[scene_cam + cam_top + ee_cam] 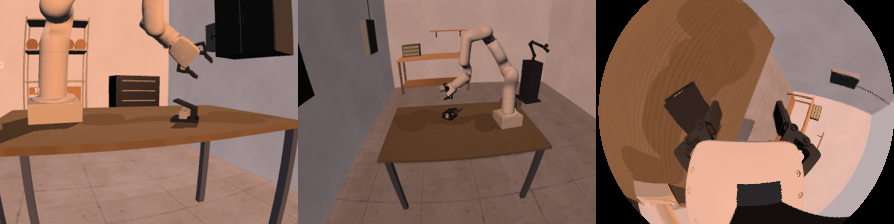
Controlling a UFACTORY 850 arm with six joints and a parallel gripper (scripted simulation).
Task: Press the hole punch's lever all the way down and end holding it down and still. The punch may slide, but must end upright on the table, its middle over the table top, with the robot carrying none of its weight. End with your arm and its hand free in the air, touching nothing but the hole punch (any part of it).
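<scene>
Now: hand 4 cm past the hole punch, 5 cm to the right of it and 18 cm above it.
</scene>
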